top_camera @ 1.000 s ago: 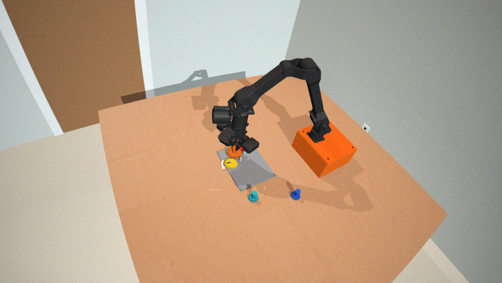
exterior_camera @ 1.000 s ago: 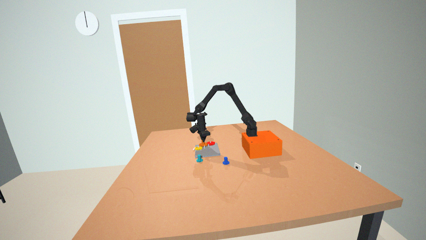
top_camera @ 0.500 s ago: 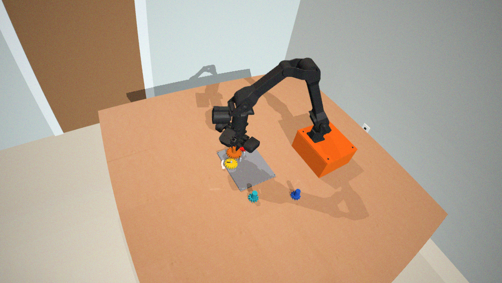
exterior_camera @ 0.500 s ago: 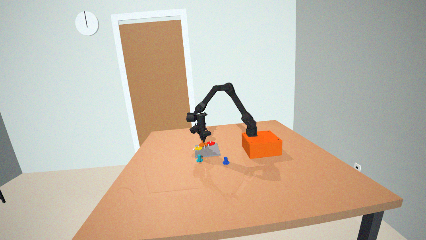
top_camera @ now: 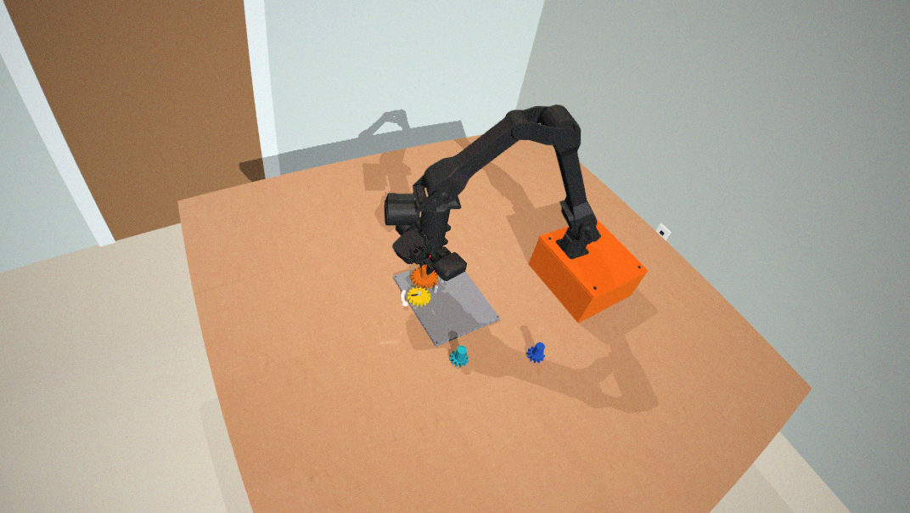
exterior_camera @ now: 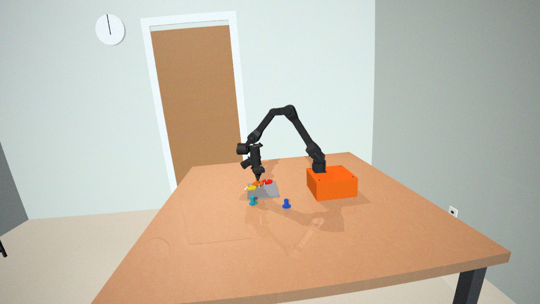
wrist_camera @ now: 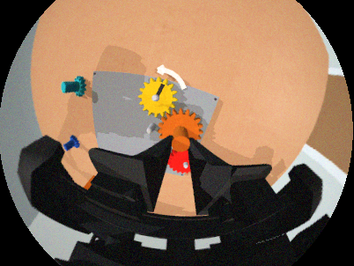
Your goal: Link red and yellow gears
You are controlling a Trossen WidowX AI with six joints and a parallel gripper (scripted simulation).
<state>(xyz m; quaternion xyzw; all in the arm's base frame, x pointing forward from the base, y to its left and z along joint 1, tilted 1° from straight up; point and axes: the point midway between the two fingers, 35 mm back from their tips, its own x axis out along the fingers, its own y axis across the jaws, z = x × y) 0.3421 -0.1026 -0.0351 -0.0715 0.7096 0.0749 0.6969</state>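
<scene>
Right now the orange gear is 10 mm below my gripper tip. From my gripper tip the other things lie so: red gear: 50 mm behind, 30 mm to the right, 20 mm below; then yellow gear: 40 mm to the left, 30 mm ahead, 20 mm below; then teal gear: 220 mm to the left, 20 mm below, 20 mm ahead.
</scene>
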